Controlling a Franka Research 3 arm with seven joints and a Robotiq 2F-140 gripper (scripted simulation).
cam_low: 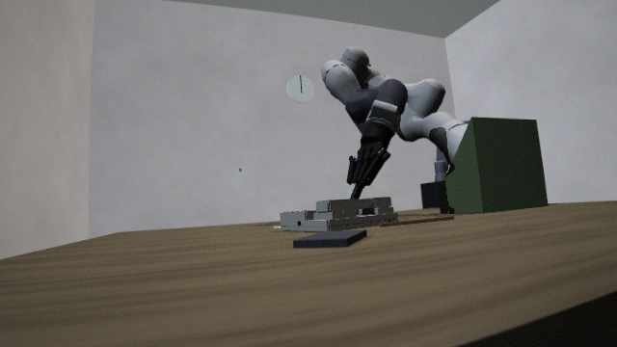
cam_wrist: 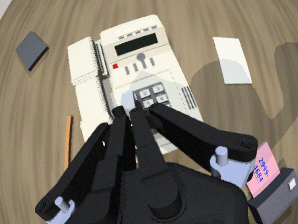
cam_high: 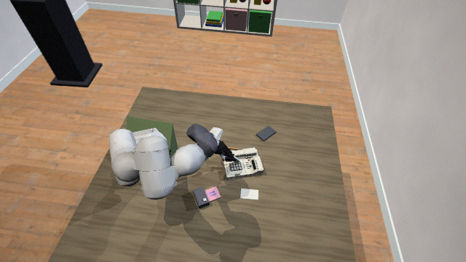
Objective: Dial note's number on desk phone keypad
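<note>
Now: the handset 30 mm ahead of my hand, 60 mm to the left of it and 20 mm below it. The rest, counted from my hand: pencil (80 mm behind, 130 mm to the left, 60 mm below); black box (170 mm behind, 230 mm to the right, 50 mm below); white note (100 mm ahead, 180 mm to the right, 70 mm below).
</note>
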